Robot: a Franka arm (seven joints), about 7 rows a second.
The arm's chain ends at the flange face. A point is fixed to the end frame.
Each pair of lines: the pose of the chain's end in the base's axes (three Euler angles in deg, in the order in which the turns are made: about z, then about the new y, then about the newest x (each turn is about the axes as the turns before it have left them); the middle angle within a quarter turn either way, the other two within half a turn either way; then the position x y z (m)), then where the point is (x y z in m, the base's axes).
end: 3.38 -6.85 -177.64 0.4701 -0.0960 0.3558
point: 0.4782 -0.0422 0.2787
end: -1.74 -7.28 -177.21 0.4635 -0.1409 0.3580
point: 0.4769 -0.0874 0.2814
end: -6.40 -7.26 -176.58 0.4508 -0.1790 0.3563
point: 0.4685 -0.1260 0.2803
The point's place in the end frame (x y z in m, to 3 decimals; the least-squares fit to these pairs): 0.002 -0.050 0.080
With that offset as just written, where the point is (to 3 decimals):
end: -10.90 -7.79 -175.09 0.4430 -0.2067 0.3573
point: 0.466 -0.153 0.283
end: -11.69 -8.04 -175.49 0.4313 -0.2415 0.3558
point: 0.455 -0.189 0.281
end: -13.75 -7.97 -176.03 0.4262 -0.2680 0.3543
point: 0.452 -0.217 0.279
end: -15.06 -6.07 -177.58 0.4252 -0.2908 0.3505
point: 0.449 -0.242 0.273
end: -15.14 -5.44 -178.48 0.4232 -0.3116 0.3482
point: 0.446 -0.264 0.270
